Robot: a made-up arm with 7 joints. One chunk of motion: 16 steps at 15 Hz.
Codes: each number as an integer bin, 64 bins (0 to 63) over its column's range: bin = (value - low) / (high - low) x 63, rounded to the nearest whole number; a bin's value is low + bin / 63 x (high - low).
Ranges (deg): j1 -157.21..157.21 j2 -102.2..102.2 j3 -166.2..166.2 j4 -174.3..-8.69 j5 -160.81..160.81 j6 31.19..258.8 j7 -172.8..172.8
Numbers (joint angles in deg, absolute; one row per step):
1: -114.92 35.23 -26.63 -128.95 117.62 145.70 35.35
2: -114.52 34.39 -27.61 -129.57 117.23 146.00 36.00
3: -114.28 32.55 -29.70 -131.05 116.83 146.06 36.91
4: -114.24 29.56 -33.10 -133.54 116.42 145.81 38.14
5: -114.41 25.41 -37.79 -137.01 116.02 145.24 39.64
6: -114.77 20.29 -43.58 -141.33 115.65 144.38 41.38
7: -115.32 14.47 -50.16 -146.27 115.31 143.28 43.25
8: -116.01 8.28 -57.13 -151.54 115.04 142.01 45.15
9: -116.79 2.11 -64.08 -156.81 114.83 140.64 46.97
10: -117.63 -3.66 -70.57 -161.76 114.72 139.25 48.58
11: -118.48 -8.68 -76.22 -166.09 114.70 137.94 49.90
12: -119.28 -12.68 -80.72 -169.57 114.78 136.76 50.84
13: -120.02 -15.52 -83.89 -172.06 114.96 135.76 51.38
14: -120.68 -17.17 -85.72 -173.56 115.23 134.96 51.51
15: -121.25 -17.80 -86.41 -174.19 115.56 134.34 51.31
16: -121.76 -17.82 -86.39 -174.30 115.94 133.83 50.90
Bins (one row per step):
1: 8 42 26 17 55 32 38
2: 9 42 26 17 54 32 38
3: 9 42 26 16 54 32 38
4: 9 41 25 16 54 32 38
5: 9 39 24 14 54 32 39
6: 9 38 23 13 54 31 39
7: 8 36 22 11 54 31 39
8: 8 34 21 9 54 31 40
9: 8 32 19 7 54 30 40
10: 8 30 18 5 54 30 40
11: 8 29 17 3 54 30 41
12: 8 28 16 2 54 29 41
13: 7 27 16 1 54 29 41
14: 7 26 15 0 54 29 41
15: 7 26 15 0 54 29 41
16: 7 26 15 0 54 28 41

